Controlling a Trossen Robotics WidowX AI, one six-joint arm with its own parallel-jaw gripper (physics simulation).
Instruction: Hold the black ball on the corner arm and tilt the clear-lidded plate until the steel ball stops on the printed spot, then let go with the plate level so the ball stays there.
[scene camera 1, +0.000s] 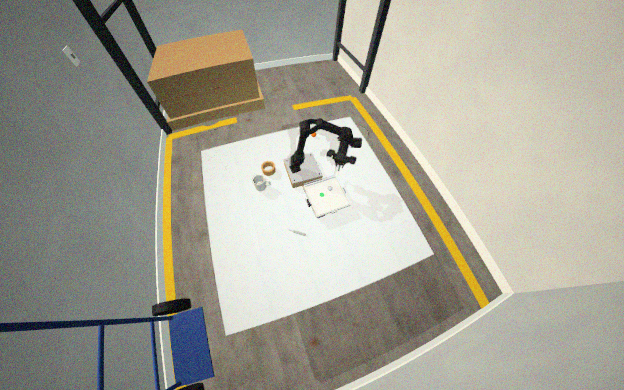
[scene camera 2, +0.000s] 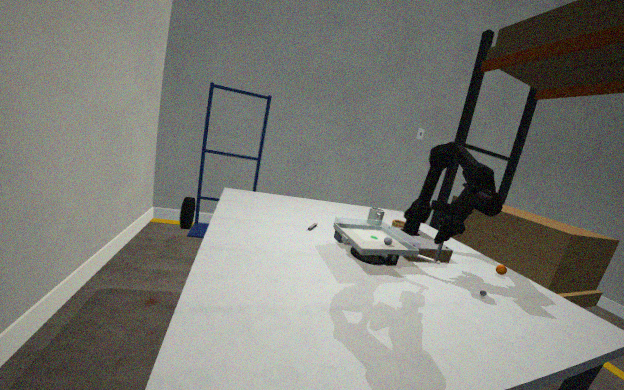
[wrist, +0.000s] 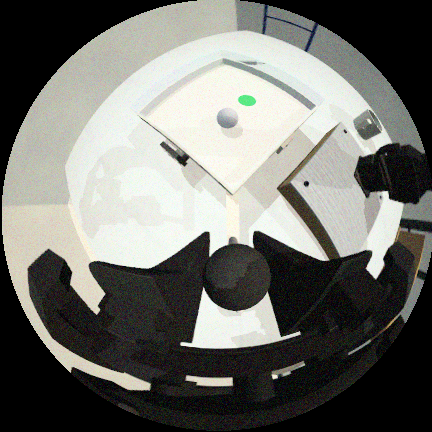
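My gripper (wrist: 231, 235) (scene camera 1: 341, 164) (scene camera 2: 441, 237) is shut on the black ball (wrist: 236, 278) at the end of the corner arm. The square clear-lidded plate (scene camera 1: 334, 203) (scene camera 2: 358, 241) (wrist: 193, 132) lies just ahead of the fingers, beside the arm's base. The steel ball (scene camera 1: 330, 188) (scene camera 2: 388, 241) (wrist: 227, 117) sits on the plate a short way from the green printed spot (scene camera 1: 322, 194) (scene camera 2: 374, 237) (wrist: 246, 99), not on it. In scene camera 2 the plate looks slightly tilted.
The arm's base plate (scene camera 1: 310, 172) (wrist: 338, 209) stands beside the plate. A metal mug (scene camera 1: 259, 183) (scene camera 2: 375, 214) (wrist: 367, 123), a tape roll (scene camera 1: 269, 168), a small pen-like object (scene camera 1: 298, 232) (scene camera 2: 312, 226), an orange ball (scene camera 2: 500, 268) and a small grey ball (scene camera 2: 483, 293) lie around. A hand truck (scene camera 2: 207, 155) and cardboard box (scene camera 1: 202, 73) stand off the mat.
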